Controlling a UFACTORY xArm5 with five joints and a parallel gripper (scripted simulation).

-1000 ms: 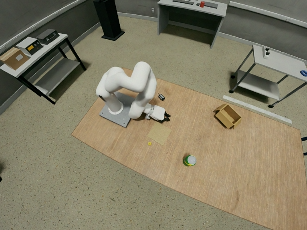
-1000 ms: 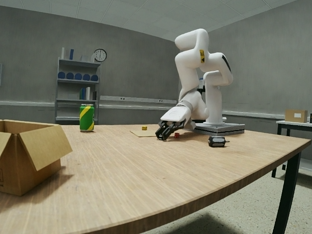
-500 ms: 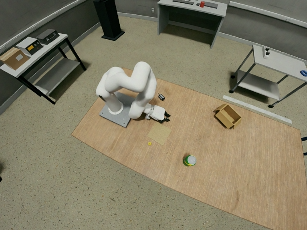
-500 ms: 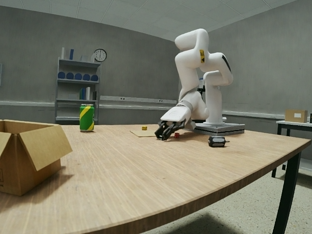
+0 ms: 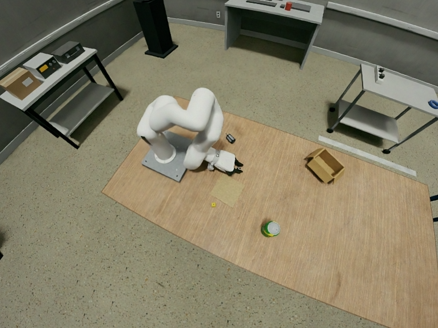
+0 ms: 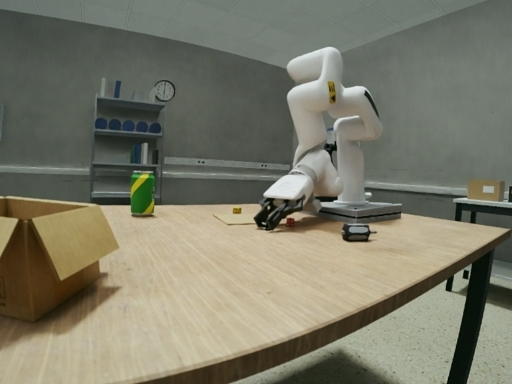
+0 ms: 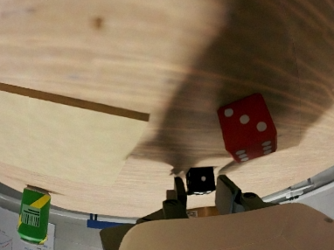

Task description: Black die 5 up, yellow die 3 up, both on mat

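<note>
Right now my hand is 20 mm above the black die. From my hand the other things lie so: small black device 130 mm behind, 170 mm to the left, 10 mm below; tan mat 10 mm behind, 140 mm to the right, 20 mm below; red die 80 mm behind, 20 mm to the right, 20 mm below.
</note>
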